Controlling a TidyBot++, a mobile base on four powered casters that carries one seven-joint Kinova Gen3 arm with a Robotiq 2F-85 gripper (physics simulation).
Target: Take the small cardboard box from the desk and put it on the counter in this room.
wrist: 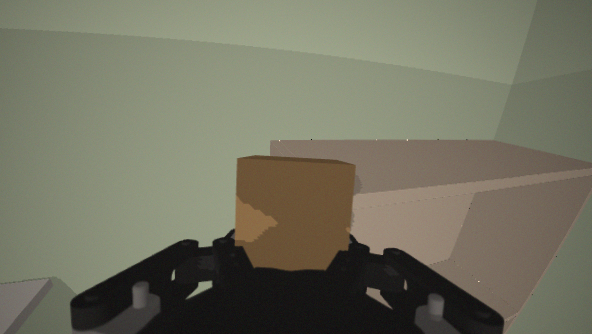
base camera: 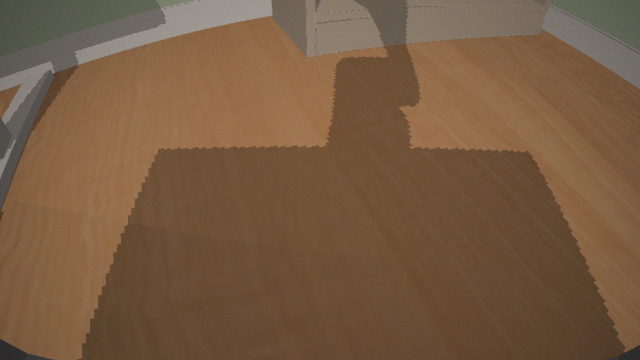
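Note:
A small brown cardboard box [wrist: 295, 210] is upright between the fingers of my gripper [wrist: 291, 237], which is shut on it. The box is raised in front of the wall. A beige, open-fronted unit [base camera: 475, 22] [wrist: 425, 162], which looks like the counter, stands beyond and to the right of the box in the wrist view; the box hides its near left part. A pale desk corner [wrist: 20, 302] shows at the lower left of the wrist view, and a pale desk foot [base camera: 31, 92] at the left of the base view.
A green wall [wrist: 150, 125] runs behind the unit and meets another wall at the right. Pale baseboard [base camera: 215, 12] edges the wooden floor [base camera: 225, 90]. The robot's shadow falls across the floor and up the unit's front.

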